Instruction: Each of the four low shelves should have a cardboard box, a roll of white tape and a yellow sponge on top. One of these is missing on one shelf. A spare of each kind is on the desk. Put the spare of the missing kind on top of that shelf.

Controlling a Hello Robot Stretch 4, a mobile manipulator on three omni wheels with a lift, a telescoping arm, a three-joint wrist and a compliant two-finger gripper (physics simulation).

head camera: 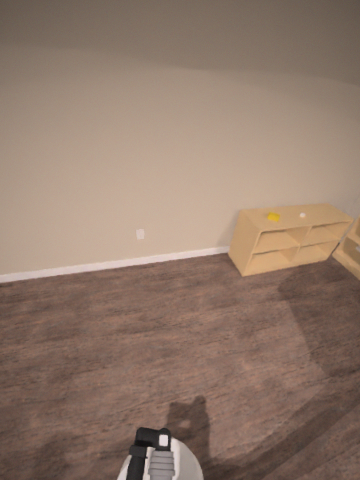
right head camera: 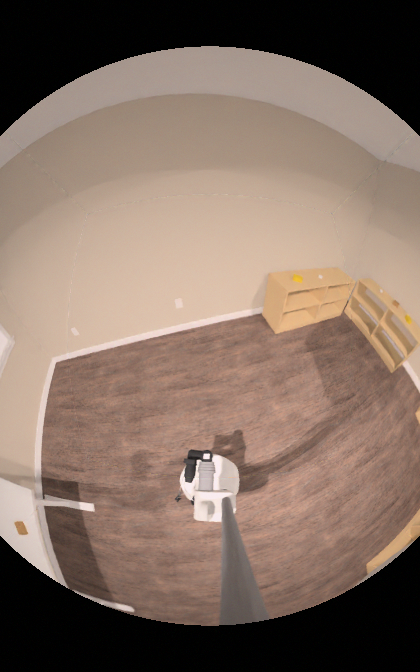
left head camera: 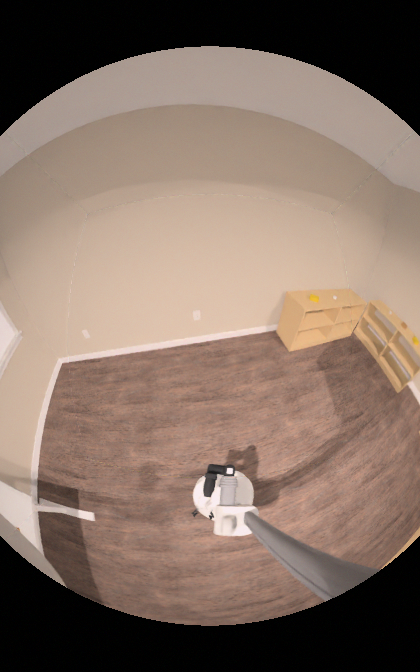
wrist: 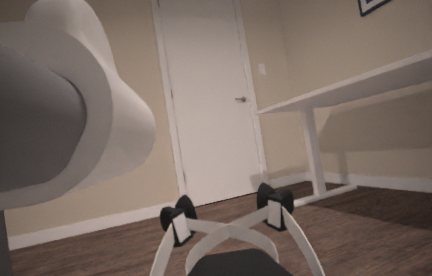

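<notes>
A low shelf by the far wall bears a yellow sponge and a white tape roll; no box shows on its top. The neighbouring shelf bears white tape, a brown box and a yellow sponge. A cardboard box lies on the white desk. My gripper is open and empty, away from the desk and shelves.
A desk foot reaches over the floor at the left. Part of another shelf shows at the lower right edge. In the wrist view a closed white door stands left of the desk.
</notes>
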